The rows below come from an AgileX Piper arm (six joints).
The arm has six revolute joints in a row. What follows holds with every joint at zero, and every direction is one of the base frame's. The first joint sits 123 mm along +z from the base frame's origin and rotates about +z. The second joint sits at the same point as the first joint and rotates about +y. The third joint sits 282.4 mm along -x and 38.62 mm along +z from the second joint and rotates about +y. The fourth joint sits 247.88 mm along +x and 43.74 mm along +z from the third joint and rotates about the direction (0.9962, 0, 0.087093). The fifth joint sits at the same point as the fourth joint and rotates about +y. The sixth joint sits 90.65 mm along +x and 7.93 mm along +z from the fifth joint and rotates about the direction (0.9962, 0, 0.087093). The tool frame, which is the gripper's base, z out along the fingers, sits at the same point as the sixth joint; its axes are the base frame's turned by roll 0, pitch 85.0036 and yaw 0 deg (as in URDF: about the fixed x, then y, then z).
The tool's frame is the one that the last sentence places.
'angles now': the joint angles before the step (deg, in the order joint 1, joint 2, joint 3, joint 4, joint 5, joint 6). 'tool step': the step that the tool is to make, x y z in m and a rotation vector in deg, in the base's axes. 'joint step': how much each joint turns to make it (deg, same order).
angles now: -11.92 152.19 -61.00 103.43 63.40 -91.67
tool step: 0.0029 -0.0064 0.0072 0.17 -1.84 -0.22
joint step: -1.10 -1.07 0.01 -0.57 0.77 -0.60
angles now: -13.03 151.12 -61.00 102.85 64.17 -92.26
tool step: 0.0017 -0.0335 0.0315 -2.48 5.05 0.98
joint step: -5.31 -6.84 0.01 -12.43 -4.08 12.01
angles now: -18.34 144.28 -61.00 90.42 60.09 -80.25
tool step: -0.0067 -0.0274 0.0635 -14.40 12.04 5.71
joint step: -1.91 -14.70 0.11 -29.80 -8.69 28.98
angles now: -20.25 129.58 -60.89 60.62 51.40 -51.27
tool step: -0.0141 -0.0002 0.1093 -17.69 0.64 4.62
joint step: 3.04 -21.33 0.17 -27.50 1.70 25.67
